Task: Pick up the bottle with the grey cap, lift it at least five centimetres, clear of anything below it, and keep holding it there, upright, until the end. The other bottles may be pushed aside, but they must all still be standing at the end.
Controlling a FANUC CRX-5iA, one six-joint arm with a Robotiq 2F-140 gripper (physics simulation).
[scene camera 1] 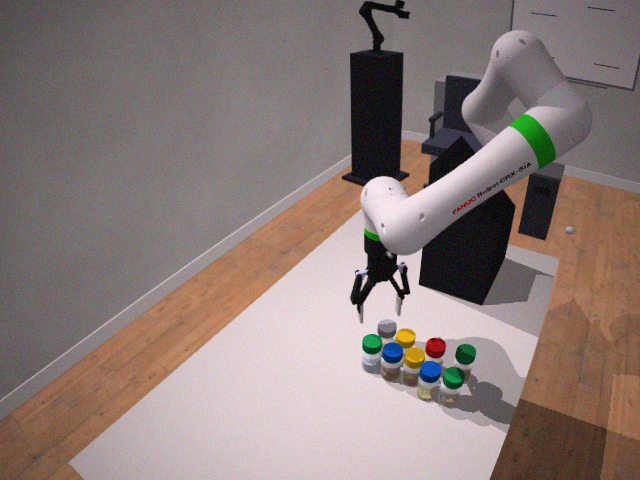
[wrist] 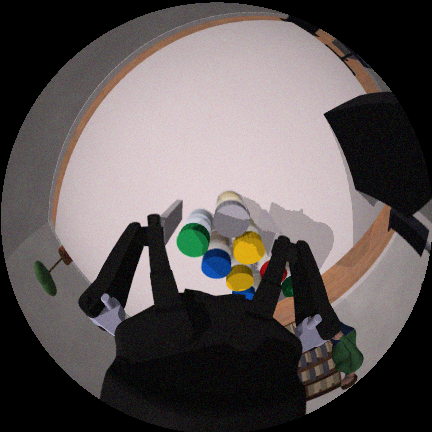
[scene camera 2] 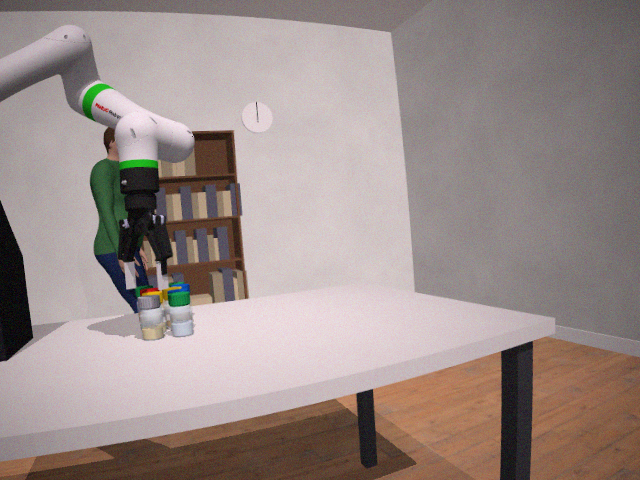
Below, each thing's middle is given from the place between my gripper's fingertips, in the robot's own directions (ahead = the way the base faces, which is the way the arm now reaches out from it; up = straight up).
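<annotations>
I see that the yellow-capped bottle (wrist: 248,248) is 70 mm below my hand and 90 mm to the left of it. The green-capped bottle (scene camera 2: 181,319) is also 70 mm below my hand, while being 30 mm to the left of it and 70 mm ahead of it.
</annotations>
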